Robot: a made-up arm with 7 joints. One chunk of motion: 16 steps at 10 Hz.
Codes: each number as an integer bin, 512 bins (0 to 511) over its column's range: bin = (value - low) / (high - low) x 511, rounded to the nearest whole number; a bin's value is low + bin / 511 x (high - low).
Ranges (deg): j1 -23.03..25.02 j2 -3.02..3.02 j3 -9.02..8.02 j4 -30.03..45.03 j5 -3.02..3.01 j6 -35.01..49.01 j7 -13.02..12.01
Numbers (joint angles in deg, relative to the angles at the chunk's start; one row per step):
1: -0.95 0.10 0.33 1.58 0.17 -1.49 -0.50
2: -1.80 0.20 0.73 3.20 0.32 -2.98 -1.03
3: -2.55 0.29 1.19 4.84 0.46 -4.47 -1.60
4: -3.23 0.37 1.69 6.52 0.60 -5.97 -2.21
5: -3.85 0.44 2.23 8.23 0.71 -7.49 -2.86
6: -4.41 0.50 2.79 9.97 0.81 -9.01 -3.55
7: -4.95 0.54 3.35 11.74 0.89 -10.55 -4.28
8: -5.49 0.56 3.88 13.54 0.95 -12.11 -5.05
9: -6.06 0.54 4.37 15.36 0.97 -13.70 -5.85
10: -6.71 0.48 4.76 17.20 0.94 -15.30 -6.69
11: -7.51 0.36 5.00 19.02 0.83 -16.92 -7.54
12: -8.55 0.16 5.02 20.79 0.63 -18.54 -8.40
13: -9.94 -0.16 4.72 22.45 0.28 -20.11 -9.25
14: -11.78 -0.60 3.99 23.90 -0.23 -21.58 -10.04
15: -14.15 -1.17 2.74 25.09 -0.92 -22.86 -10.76
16: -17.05 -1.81 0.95 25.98 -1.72 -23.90 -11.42
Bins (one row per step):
1: 235 264 280 215 270 204 256
2: 226 272 292 226 283 195 245
3: 218 280 306 237 295 186 233
4: 211 287 321 249 307 177 221
5: 204 293 337 260 316 167 207
6: 198 298 354 272 325 158 193
7: 192 301 371 284 331 149 178
8: 187 303 387 297 336 139 163
9: 180 301 402 309 338 130 146
10: 174 296 413 322 336 120 129
11: 165 286 420 334 326 110 112
12: 154 269 421 346 309 100 94
13: 139 242 412 357 280 91 77
14: 120 205 390 367 236 82 61
15: 94 157 353 375 178 74 46
16: 64 102 299 381 110 68 33

